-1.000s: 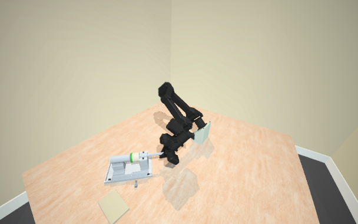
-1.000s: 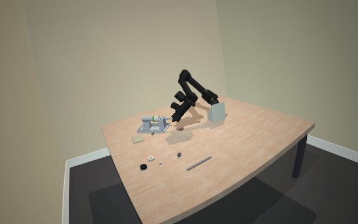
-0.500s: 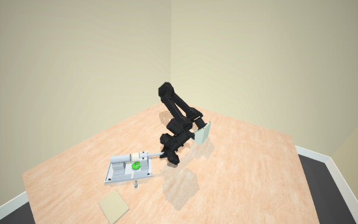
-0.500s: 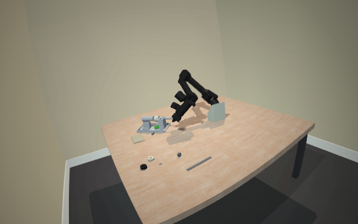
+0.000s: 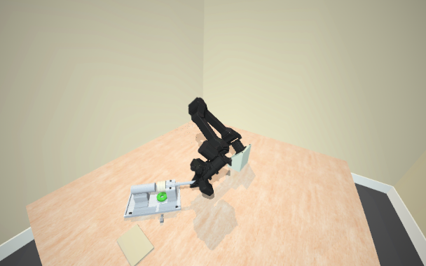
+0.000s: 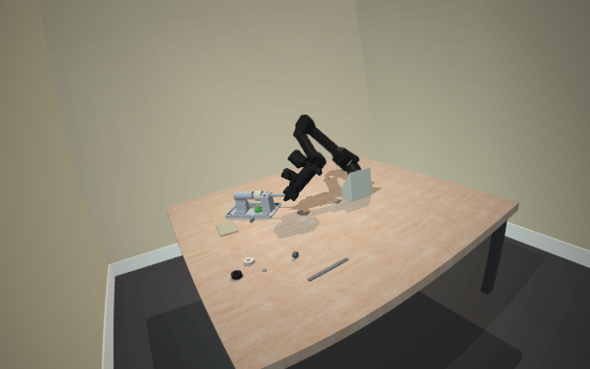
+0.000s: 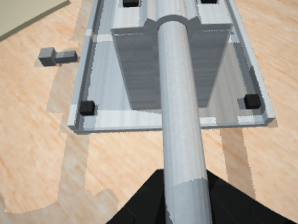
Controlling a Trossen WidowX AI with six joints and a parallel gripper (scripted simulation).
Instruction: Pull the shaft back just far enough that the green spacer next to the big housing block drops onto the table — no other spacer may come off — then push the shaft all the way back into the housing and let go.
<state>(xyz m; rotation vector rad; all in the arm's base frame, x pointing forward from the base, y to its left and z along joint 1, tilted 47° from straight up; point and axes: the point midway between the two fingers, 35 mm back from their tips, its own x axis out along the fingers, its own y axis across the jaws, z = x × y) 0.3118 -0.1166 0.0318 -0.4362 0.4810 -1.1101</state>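
Now: gripper tip 3 cm to the left of the grey shaft, 3 cm short of it and 2 cm below it. Round my gripper tip: tan square plate 28 cm ahead, 5 cm below, 4 cm to the right; then cream spacer 9 cm to the right, 8 cm ahead, 2 cm above; then green spacer 10 cm to the right, 9 cm ahead, 4 cm below.
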